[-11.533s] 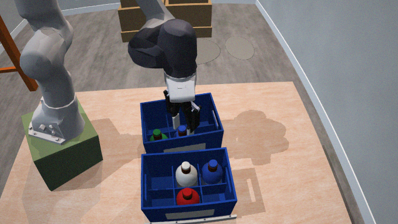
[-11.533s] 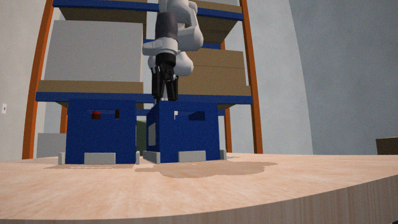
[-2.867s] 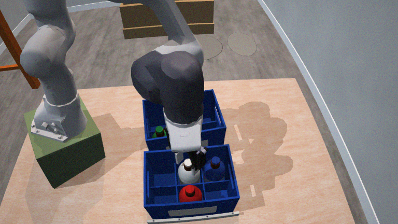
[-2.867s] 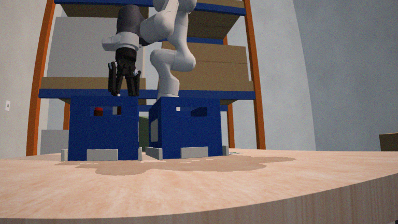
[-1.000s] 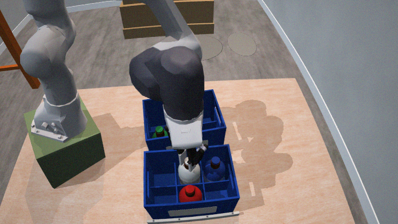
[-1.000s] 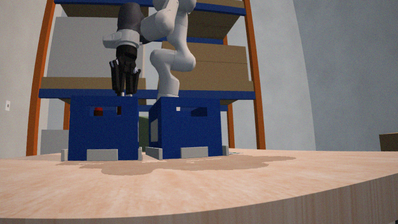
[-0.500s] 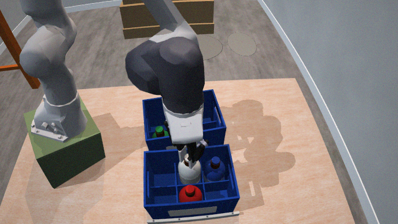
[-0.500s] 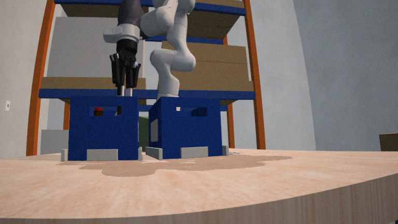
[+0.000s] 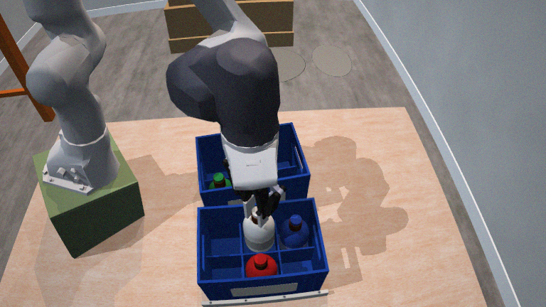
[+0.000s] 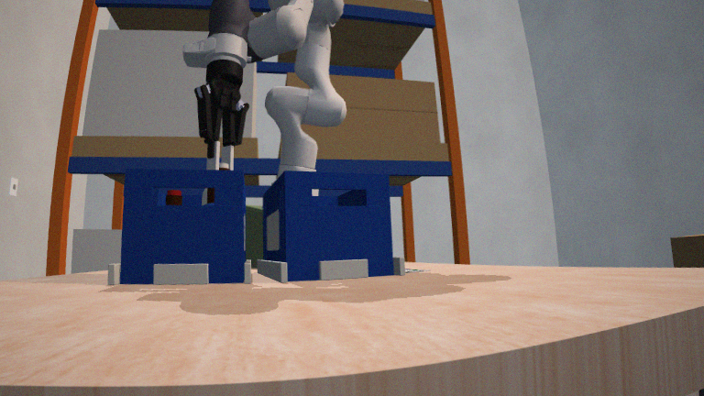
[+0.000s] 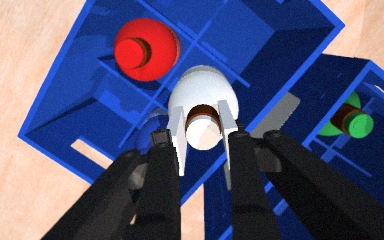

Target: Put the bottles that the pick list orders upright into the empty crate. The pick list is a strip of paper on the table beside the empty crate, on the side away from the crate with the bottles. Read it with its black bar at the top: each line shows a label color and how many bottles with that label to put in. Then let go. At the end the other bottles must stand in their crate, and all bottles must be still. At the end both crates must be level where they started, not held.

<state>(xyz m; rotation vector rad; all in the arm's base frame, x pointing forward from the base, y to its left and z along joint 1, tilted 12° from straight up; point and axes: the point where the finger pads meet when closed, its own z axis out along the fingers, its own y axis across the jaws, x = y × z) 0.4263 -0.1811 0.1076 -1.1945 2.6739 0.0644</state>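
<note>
The white bottle lies 80 mm below my hand. Round my hand: red bottle 140 mm below, 90 mm to the right; green-labelled bottle 140 mm to the left, 140 mm below, 90 mm behind; blue bottle 140 mm below, 90 mm ahead, 10 mm to the left.
</note>
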